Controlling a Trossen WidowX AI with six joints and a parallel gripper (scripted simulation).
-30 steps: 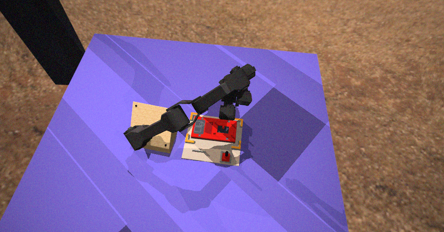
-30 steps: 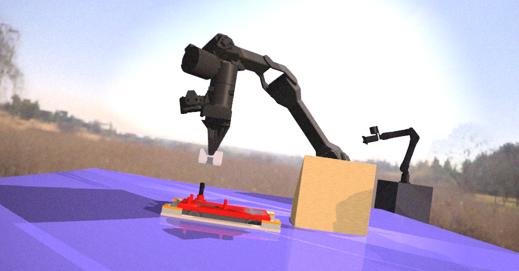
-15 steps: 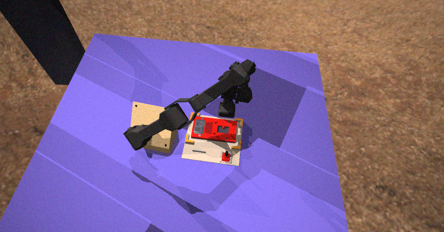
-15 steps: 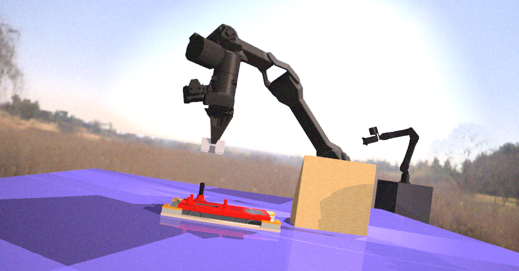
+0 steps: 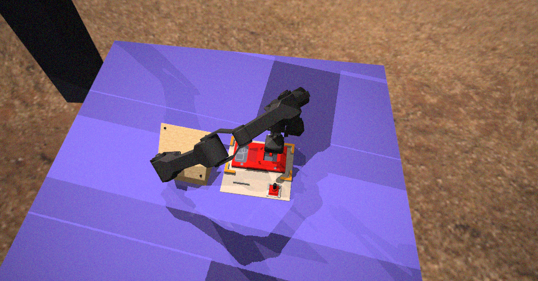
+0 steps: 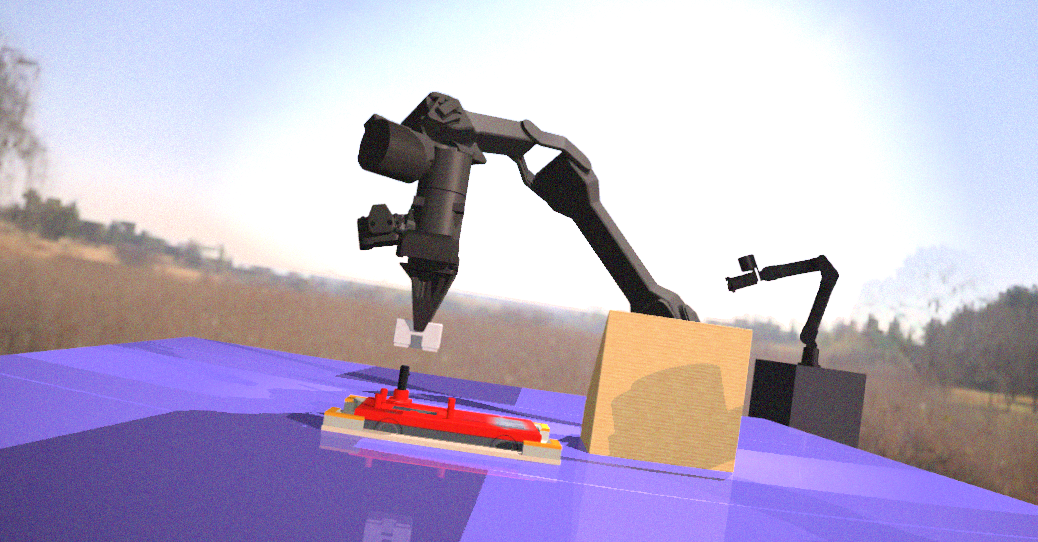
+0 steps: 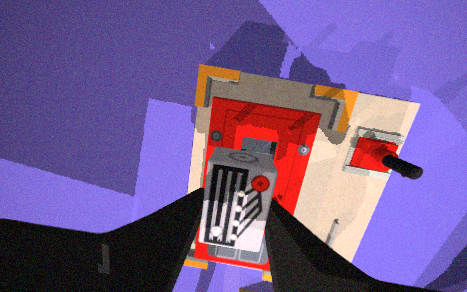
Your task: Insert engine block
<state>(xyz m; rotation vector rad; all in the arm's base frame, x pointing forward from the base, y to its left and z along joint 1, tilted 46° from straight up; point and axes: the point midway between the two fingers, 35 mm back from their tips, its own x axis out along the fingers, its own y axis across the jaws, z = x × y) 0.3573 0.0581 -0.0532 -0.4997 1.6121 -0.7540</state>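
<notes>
Right now my gripper tip is 4 cm past the beige base plate, 4 cm to the left of it and 10 cm above it. Also, from my gripper tip: black peg (15 cm to the right, 8 cm below); grey engine block (1 cm below).
</notes>
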